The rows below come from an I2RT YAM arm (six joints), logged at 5 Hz.
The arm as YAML. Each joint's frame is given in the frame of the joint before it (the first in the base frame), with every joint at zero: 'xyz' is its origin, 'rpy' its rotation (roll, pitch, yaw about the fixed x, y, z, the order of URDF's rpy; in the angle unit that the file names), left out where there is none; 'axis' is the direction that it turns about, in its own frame. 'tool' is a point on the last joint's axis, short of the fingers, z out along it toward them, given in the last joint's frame.
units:
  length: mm
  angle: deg
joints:
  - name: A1
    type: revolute
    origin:
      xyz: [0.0, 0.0, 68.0]
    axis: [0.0, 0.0, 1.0]
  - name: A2
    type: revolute
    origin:
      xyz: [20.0, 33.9, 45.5]
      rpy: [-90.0, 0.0, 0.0]
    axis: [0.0, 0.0, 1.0]
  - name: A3
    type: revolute
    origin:
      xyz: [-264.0, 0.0, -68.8]
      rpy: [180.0, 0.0, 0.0]
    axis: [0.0, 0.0, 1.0]
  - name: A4
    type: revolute
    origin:
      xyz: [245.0, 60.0, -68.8]
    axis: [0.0, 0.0, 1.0]
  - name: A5
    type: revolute
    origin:
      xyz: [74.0, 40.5, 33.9]
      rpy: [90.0, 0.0, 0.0]
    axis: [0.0, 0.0, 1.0]
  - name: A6
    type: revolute
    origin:
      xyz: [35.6, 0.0, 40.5]
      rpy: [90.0, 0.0, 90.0]
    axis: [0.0, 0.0, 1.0]
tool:
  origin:
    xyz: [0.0, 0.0, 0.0]
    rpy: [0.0, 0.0, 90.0]
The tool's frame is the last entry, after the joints.
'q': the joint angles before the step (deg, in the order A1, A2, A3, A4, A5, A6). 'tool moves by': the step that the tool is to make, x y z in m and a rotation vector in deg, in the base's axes. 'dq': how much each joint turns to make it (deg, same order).
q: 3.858, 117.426, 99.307, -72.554, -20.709, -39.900
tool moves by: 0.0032, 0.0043, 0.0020, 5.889, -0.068, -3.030
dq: 0.107, 0.006, 0.129, 1.733, -5.859, 3.452
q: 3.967, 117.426, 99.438, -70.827, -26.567, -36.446
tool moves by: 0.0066, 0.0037, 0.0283, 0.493, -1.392, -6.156
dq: 0.462, -0.566, 5.473, -1.296, 0.022, 7.413
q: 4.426, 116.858, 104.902, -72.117, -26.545, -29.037
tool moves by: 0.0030, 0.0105, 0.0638, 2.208, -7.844, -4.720
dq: 1.425, -1.887, 10.950, -1.643, -0.240, 7.064
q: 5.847, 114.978, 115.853, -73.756, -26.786, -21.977
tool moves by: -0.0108, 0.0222, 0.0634, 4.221, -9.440, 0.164
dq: 3.207, -1.805, 10.606, -0.436, -1.532, 4.454
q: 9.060, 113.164, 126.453, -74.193, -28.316, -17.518
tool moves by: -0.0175, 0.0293, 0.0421, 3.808, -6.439, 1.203
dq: 4.662, -1.471, 6.469, 1.418, -0.127, 4.815
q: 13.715, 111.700, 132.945, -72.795, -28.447, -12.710
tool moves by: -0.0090, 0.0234, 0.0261, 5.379, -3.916, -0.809
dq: 3.676, -0.364, 3.873, 4.290, 0.003, 6.932
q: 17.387, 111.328, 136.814, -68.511, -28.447, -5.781
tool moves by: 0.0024, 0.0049, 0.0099, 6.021, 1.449, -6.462
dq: 0.696, -0.196, 0.483, 4.696, 1.462, 10.555
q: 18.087, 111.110, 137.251, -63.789, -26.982, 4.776
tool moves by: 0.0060, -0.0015, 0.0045, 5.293, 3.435, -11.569
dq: 0.003, 0.004, -0.024, 3.656, 5.838, 12.832
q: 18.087, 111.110, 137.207, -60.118, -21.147, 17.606
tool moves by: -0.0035, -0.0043, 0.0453, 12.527, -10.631, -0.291
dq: -0.785, -1.140, 3.179, 12.927, -4.172, 8.306
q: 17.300, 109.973, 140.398, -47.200, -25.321, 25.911
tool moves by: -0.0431, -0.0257, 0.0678, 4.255, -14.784, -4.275
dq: -1.712, -2.360, 10.562, 2.596, 2.550, 0.328
